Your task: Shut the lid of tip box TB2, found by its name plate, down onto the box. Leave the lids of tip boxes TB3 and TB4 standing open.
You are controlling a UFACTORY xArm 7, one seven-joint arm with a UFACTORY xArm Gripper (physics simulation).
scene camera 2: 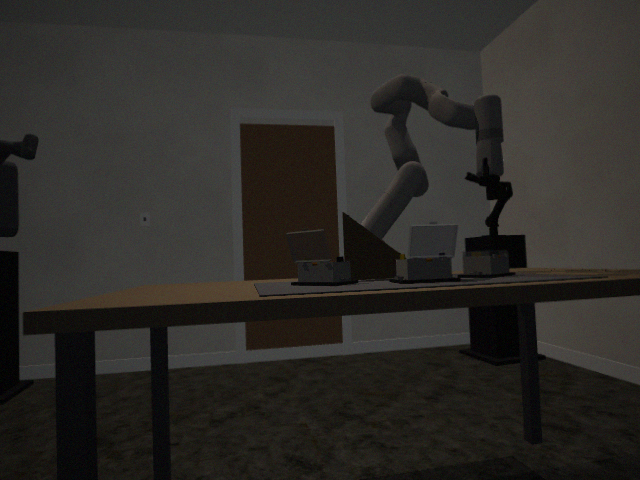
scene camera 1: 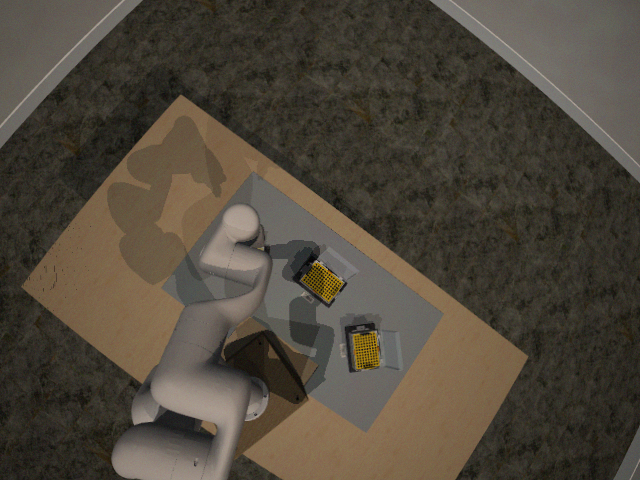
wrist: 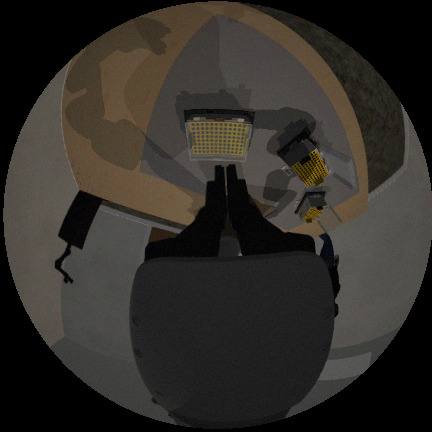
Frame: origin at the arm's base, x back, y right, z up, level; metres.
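Seen in the pictures: gripper, between the fingertips: (scene camera 2: 493, 199) (wrist: 225, 177); arm's base, origin of its link: (scene camera 2: 369, 234) (wrist: 229, 247).
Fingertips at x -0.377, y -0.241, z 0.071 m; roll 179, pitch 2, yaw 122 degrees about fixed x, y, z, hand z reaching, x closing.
Pixels of each thing's middle, then the offset from my fingertips to it. Level surfaces: height alone.
- middle tip box, middle of its body: (wrist: 312, 171) (scene camera 1: 322, 281) dx -0.030, dy +0.262, dz -0.162 m
- third tip box, middle of its body: (scene camera 1: 366, 350) (wrist: 313, 214) dx +0.088, dy +0.503, dz -0.162 m
- grey mat, height of its surface: dz -0.226 m
- wooden table, height of its surface: dz -0.229 m
Three tip boxes with yellow racks stand on the mat; their name plates are too small to read. One tip box (scene camera 2: 485, 264) (wrist: 219, 137) has its clear lid down flat over it; in scene camera 1 the arm hides most of it. The middle tip box (scene camera 1: 323, 281) (scene camera 2: 426, 269) (wrist: 311, 167) has its lid (scene camera 1: 338, 262) (scene camera 2: 433, 240) standing open. The third tip box (scene camera 1: 365, 350) (scene camera 2: 316, 272) (wrist: 313, 211) has its lid (scene camera 1: 392, 350) (scene camera 2: 308, 245) open too. My gripper (wrist: 225, 177) is shut and empty, above the lidded box and apart from it.
The grey mat (scene camera 1: 392, 304) (wrist: 260, 65) lies on the wooden table (scene camera 1: 480, 382) (scene camera 2: 170, 299). A brown wedge-shaped block (scene camera 1: 276, 369) (scene camera 2: 367, 253) stands beside my arm's base. Another dark robot arm on a black pedestal (scene camera 2: 495, 250) (wrist: 82, 220) stands beyond the table.
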